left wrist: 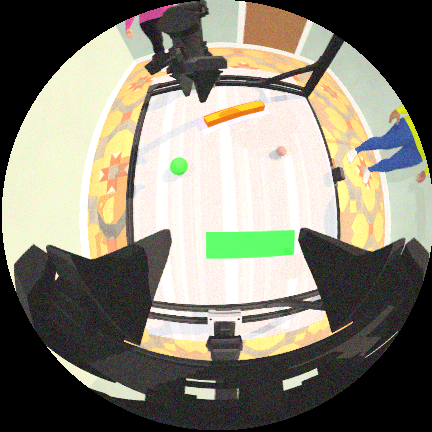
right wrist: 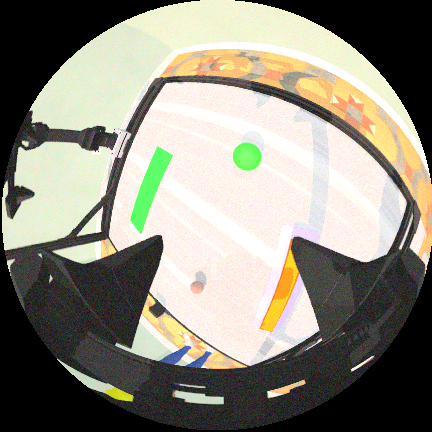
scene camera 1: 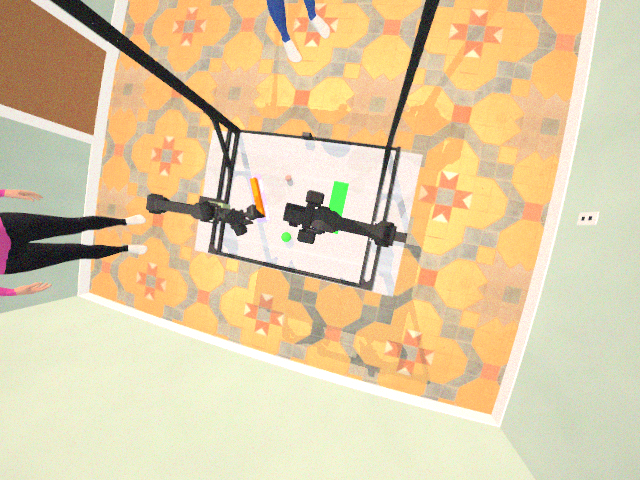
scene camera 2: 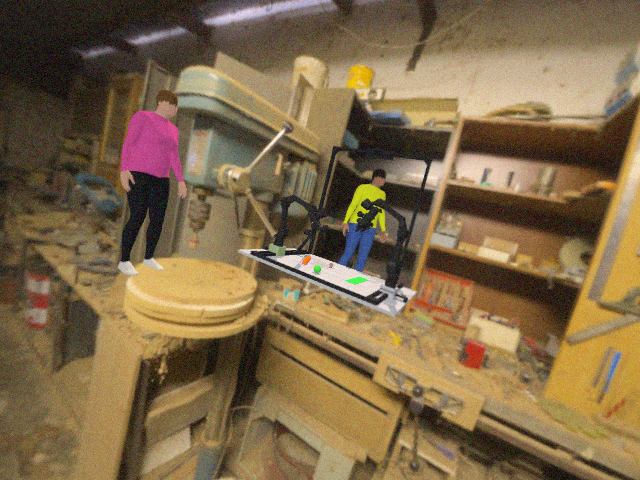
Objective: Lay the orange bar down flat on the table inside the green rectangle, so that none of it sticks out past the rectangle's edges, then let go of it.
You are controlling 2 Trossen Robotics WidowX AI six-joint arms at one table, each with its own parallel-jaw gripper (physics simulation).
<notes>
The left gripper (left wrist: 237, 235) is open, holding nothing. The right gripper (right wrist: 229, 243) is open, holding nothing. Also in view: an orange bar (right wrist: 289, 273). Further things: a green rectangle (left wrist: 225, 244) and a pale lilac pad (right wrist: 287, 231).
The right gripper is seen too in the left wrist view (left wrist: 193, 98). The green rectangle is seen too in the right wrist view (right wrist: 160, 159).
</notes>
